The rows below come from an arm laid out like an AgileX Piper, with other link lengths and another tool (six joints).
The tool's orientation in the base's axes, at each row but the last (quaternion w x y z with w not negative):
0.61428 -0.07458 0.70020 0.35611
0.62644 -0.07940 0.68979 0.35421
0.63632 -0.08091 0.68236 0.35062
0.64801 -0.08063 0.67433 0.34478
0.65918 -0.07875 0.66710 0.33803
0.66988 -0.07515 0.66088 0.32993
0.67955 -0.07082 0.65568 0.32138
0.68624 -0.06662 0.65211 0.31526
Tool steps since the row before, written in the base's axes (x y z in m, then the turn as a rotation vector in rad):
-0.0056 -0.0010 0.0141 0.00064 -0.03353 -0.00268
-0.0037 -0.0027 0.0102 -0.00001 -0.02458 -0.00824
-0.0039 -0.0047 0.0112 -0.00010 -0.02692 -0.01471
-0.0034 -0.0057 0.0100 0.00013 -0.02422 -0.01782
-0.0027 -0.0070 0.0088 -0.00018 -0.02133 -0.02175
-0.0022 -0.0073 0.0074 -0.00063 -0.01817 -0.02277
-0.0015 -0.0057 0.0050 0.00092 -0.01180 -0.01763
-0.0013 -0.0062 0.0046 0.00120 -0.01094 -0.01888
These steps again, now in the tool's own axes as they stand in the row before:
-0.0119 0.0080 -0.0050 -0.00887 -0.02609 -0.01930
-0.0095 0.0040 -0.0042 -0.00063 -0.02130 -0.01476
-0.0112 0.0029 -0.0053 0.00459 -0.02542 -0.01655
-0.0107 0.0012 -0.0053 0.00836 -0.02464 -0.01507
-0.0103 -0.0008 -0.0053 0.01304 -0.02364 -0.01410
-0.0092 -0.0020 -0.0049 0.01512 -0.02131 -0.01290
-0.0065 -0.0020 -0.0036 0.01239 -0.01546 -0.00763
-0.0064 -0.0028 -0.0036 0.01385 -0.01533 -0.00713

